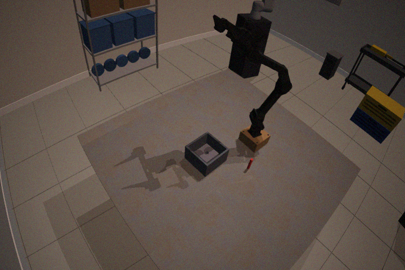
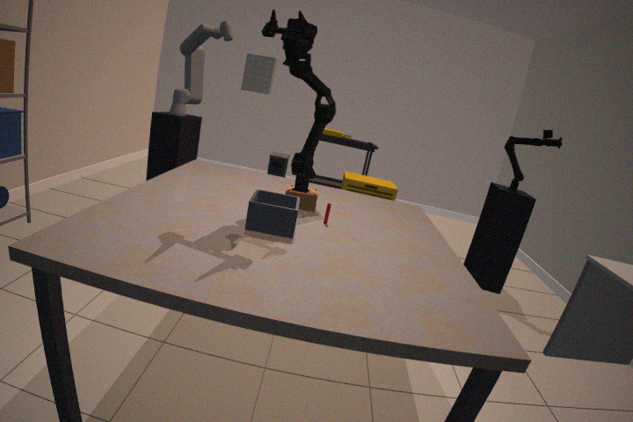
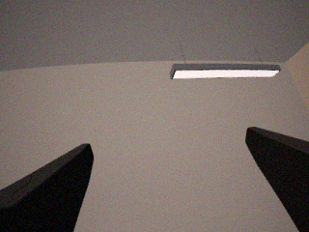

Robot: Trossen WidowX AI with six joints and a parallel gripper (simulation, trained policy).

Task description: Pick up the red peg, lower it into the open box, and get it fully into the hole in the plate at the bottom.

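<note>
The red peg lies 14 cm behind my gripper tip, 26 cm to the left of it and 69 cm below it. From my gripper tip the other things lie so: dark grey box (4 cm ahead, 10 cm to the left, 70 cm below); then pale plate (4 cm ahead, 10 cm to the left, 68 cm below).
</note>
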